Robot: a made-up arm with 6 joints. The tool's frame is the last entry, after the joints.
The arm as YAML. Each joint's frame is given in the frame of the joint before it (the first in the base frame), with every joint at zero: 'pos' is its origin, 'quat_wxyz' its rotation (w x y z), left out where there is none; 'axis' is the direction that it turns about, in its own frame. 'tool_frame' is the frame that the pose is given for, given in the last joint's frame.
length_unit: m
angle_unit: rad
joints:
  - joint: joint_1
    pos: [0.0, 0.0, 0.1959]
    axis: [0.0, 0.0, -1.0]
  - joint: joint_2
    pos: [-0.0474, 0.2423, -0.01]
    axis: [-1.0, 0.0, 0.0]
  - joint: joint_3
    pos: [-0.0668, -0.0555, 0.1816]
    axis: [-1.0, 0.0, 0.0]
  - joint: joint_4
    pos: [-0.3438, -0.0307, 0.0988]
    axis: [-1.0, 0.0, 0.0]
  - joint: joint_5
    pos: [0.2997, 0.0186, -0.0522]
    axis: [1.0, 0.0, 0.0]
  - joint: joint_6
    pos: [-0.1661, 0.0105, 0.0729]
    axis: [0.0, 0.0, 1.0]
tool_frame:
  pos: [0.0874, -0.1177, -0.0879]
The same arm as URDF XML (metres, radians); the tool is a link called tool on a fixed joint. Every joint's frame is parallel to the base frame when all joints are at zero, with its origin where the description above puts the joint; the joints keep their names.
<robot name="arm">
  <link name="base_link"/>
  <link name="link1"/>
  <link name="link2"/>
  <link name="link3"/>
  <link name="link4"/>
  <link name="link5"/>
  <link name="link6"/>
  <link name="tool"/>
  <joint name="joint_1" type="continuous">
    <parent link="base_link"/>
    <child link="link1"/>
    <origin xyz="0.0000 0.0000 0.1959"/>
    <axis xyz="0 0 -1"/>
  </joint>
  <joint name="joint_2" type="continuous">
    <parent link="link1"/>
    <child link="link2"/>
    <origin xyz="-0.0474 0.2423 -0.0100"/>
    <axis xyz="-1 0 0"/>
  </joint>
  <joint name="joint_3" type="continuous">
    <parent link="link2"/>
    <child link="link3"/>
    <origin xyz="-0.0668 -0.0555 0.1816"/>
    <axis xyz="-1 0 0"/>
  </joint>
  <joint name="joint_4" type="continuous">
    <parent link="link3"/>
    <child link="link4"/>
    <origin xyz="-0.3438 -0.0307 0.0988"/>
    <axis xyz="-1 0 0"/>
  </joint>
  <joint name="joint_5" type="continuous">
    <parent link="link4"/>
    <child link="link5"/>
    <origin xyz="0.2997 0.0186 -0.0522"/>
    <axis xyz="1 0 0"/>
  </joint>
  <joint name="joint_6" type="continuous">
    <parent link="link5"/>
    <child link="link6"/>
    <origin xyz="-0.1661 0.0105 0.0729"/>
    <axis xyz="0 0 1"/>
  </joint>
  <joint name="tool_joint" type="fixed">
    <parent link="link6"/>
    <child link="tool"/>
    <origin xyz="0.0874 -0.1177 -0.0879"/>
  </joint>
</robot>

